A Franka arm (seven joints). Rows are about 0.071 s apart.
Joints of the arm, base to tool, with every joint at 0 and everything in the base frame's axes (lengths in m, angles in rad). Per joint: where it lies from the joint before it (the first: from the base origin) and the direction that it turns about. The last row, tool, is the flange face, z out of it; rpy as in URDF.
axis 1: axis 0 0 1 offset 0 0 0.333
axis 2: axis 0 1 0 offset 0 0 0
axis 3: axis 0 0 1 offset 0 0 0.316
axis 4: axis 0 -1 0 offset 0.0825 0 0
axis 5: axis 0 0 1 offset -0.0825 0 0.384
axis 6: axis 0 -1 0 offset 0 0 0
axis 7: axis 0 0 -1 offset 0.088 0 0
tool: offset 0 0 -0.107 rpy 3.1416 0 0
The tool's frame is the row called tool.
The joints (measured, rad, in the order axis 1, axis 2, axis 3, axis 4, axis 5, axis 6, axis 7), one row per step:
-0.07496, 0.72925, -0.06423, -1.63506, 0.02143, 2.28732, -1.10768
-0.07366, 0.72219, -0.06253, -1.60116, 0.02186, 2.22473, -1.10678
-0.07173, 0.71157, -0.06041, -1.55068, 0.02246, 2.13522, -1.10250
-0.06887, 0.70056, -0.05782, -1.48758, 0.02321, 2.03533, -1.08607
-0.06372, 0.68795, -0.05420, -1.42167, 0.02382, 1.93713, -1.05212
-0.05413, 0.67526, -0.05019, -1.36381, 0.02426, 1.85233, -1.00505
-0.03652, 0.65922, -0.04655, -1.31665, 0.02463, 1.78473, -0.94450
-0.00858, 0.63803, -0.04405, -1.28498, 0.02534, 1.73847, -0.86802
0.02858, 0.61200, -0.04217, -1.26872, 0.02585, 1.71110, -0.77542
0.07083, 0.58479, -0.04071, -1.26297, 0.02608, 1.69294, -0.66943
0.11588, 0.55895, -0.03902, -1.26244, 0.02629, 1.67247, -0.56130
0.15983, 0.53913, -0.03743, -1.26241, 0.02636, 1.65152, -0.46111
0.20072, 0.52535, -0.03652, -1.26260, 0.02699, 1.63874, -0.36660
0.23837, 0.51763, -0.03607, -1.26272, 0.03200, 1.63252, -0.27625
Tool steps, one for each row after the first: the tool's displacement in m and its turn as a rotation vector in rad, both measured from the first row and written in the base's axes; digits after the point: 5 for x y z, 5 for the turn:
0.00507, 0.00193, 0.01378, 0.00525, 0.02118, 0.00114
0.01190, 0.00467, 0.03537, 0.01179, 0.04898, -0.00007
0.01973, 0.00845, 0.06267, 0.01688, 0.07409, -0.01159
0.02671, 0.01460, 0.09333, 0.01897, 0.09319, -0.03683
0.03146, 0.02420, 0.12215, 0.01768, 0.10707, -0.06999
0.03451, 0.03927, 0.15015, 0.01251, 0.11126, -0.10866
0.03567, 0.06096, 0.17645, 0.00410, 0.10434, -0.15399
0.03459, 0.08861, 0.20047, -0.00593, 0.08876, -0.20686
0.03093, 0.11928, 0.22108, -0.01638, 0.07283, -0.26854
0.02432, 0.15152, 0.23802, -0.02713, 0.06539, -0.32945
0.01644, 0.18242, 0.25038, -0.03868, 0.06439, -0.38353
0.00898, 0.21058, 0.25895, -0.04889, 0.06127, -0.43578
0.00219, 0.23658, 0.26380, -0.05459, 0.05917, -0.48836

